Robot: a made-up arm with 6 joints.
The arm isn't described. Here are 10 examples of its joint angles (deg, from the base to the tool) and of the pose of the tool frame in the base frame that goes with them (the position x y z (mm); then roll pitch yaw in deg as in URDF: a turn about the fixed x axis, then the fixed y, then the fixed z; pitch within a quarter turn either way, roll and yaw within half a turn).
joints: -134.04 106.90 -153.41 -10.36 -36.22 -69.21
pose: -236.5 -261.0 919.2 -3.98 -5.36 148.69
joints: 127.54 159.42 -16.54 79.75 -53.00 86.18
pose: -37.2 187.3 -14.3 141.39 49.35 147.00
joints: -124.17 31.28 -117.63 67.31 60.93 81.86
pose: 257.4 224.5 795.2 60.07 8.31 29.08
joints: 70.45 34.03 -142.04 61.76 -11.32 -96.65
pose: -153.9 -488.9 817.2 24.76 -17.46 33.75
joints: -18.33 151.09 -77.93 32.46 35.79 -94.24
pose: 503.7 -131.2 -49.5 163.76 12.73 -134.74
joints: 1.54 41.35 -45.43 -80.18 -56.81 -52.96
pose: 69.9 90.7 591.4 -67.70 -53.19 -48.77
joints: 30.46 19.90 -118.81 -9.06 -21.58 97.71
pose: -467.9 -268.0 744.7 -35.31 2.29 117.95
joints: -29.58 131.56 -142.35 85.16 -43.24 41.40
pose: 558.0 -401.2 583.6 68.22 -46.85 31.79
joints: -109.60 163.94 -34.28 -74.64 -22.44 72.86
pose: -37.9 -224.4 -122.2 158.11 -28.20 71.02
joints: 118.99 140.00 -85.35 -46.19 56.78 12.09
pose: -218.9 529.4 97.6 -145.78 -16.59 -46.41
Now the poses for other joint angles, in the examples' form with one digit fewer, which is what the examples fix.
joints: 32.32 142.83 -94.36 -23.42 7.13 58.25
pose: 578 359 107 156.2 33.2 169.1
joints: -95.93 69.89 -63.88 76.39 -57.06 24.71
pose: -115 -262 628 78.7 -16.1 -58.9
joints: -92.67 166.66 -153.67 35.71 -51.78 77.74
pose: -87 -802 254 52.7 -25.8 -17.5
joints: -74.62 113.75 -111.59 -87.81 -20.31 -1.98
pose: 202 -594 582 -86.6 -0.9 -144.3
